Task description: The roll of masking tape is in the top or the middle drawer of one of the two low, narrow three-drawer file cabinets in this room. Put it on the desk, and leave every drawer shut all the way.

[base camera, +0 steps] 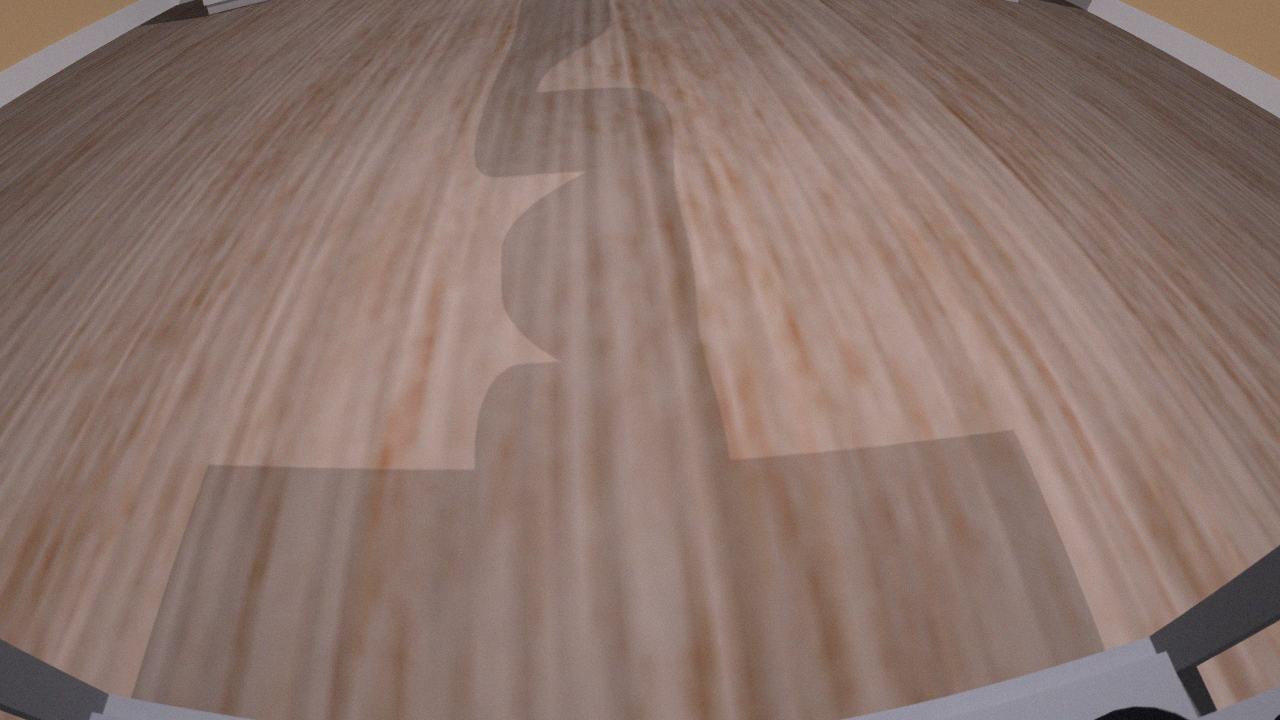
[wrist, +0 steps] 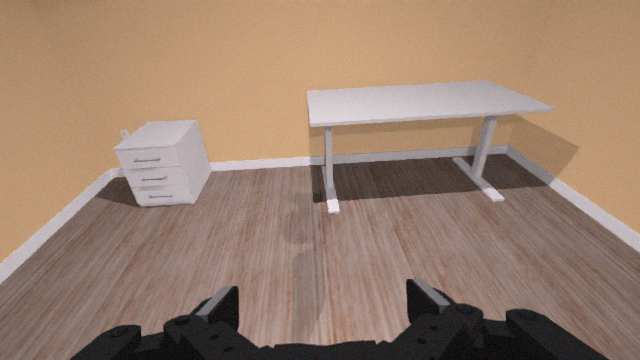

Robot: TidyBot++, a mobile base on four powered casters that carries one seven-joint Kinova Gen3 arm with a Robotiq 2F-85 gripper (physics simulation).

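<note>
A white three-drawer file cabinet [wrist: 162, 162] stands at the left in the wrist view, near the back wall; its three drawers look shut, each with a dark bar handle. The white desk [wrist: 425, 102] stands against the back wall at the right of centre, and no object shows on its top. My gripper [wrist: 323, 301] is open and empty, high above the floor and well away from both. The masking tape and a second cabinet do not show in these views.
The desk's left foot [wrist: 332, 204] and right foot [wrist: 492, 194] reach out over the wooden floor [wrist: 250, 250] [base camera: 850, 268]. Skirting boards run along orange walls [wrist: 250, 75]. A small white fitting [wrist: 124, 134] is on the wall behind the cabinet. The robot's shadow lies on the floor ahead.
</note>
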